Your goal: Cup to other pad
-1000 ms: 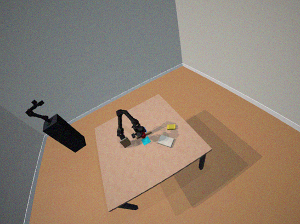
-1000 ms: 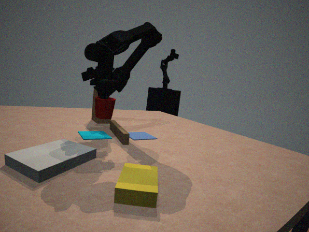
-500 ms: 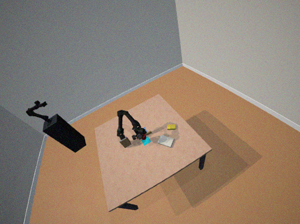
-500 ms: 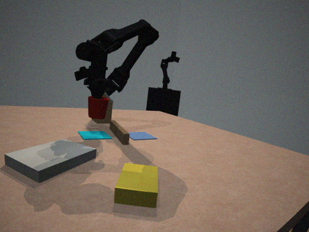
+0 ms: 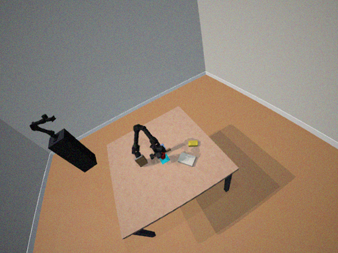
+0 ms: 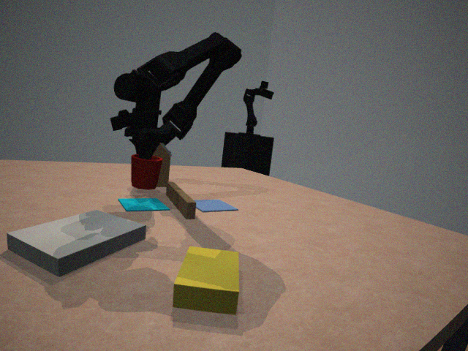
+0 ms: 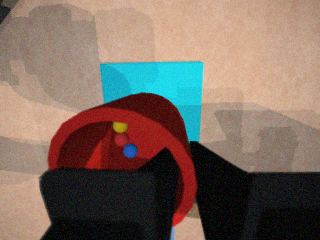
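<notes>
Now: gripper tip 40 mm short of the blue marble, 10 mm to the right of it and 20 mm above it. From my gripper tip the other things lie so: red cup 30 mm ahead; low wooden bar 50 mm ahead, 80 mm to the left, 70 mm below; cyan pad 30 mm ahead, 90 mm below.
</notes>
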